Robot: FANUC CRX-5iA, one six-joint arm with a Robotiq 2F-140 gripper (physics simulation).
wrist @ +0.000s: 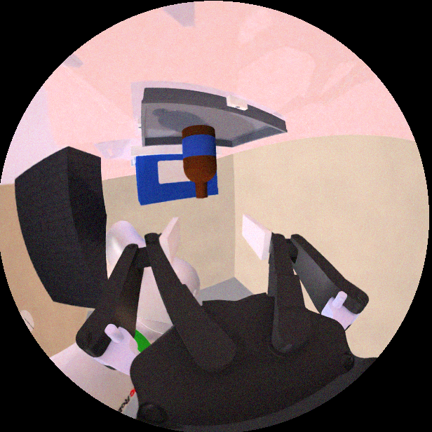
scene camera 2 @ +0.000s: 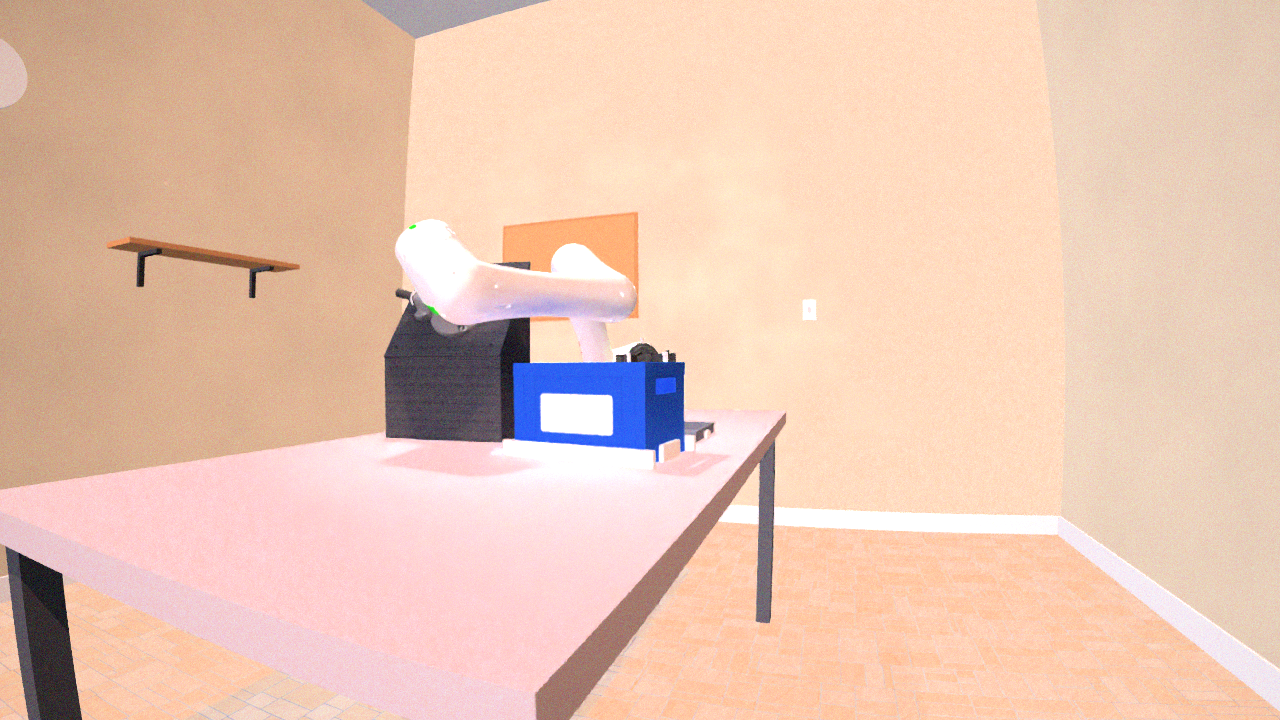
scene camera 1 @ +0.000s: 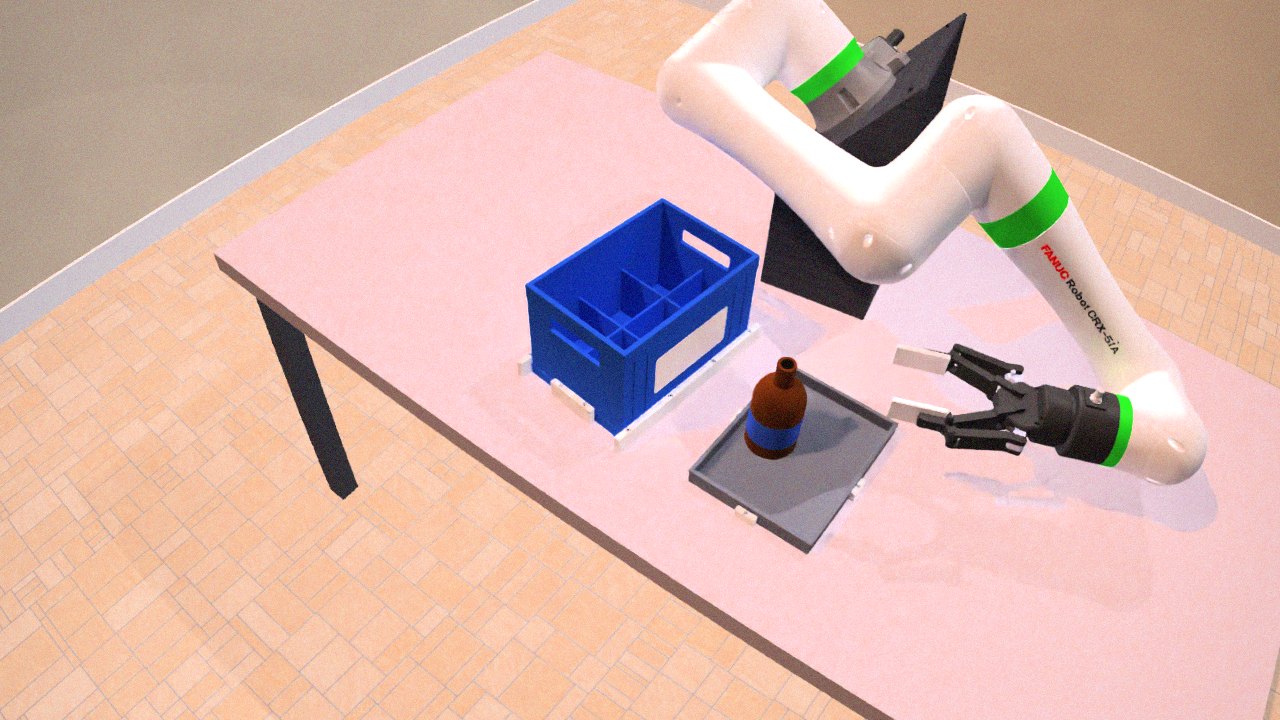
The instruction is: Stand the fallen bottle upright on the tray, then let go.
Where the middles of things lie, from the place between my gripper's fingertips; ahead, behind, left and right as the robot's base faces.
Labels:
My gripper is now 5 cm short of the brown bottle (scene camera 1: 779, 399), 12 cm to the left of it and 10 cm above it.

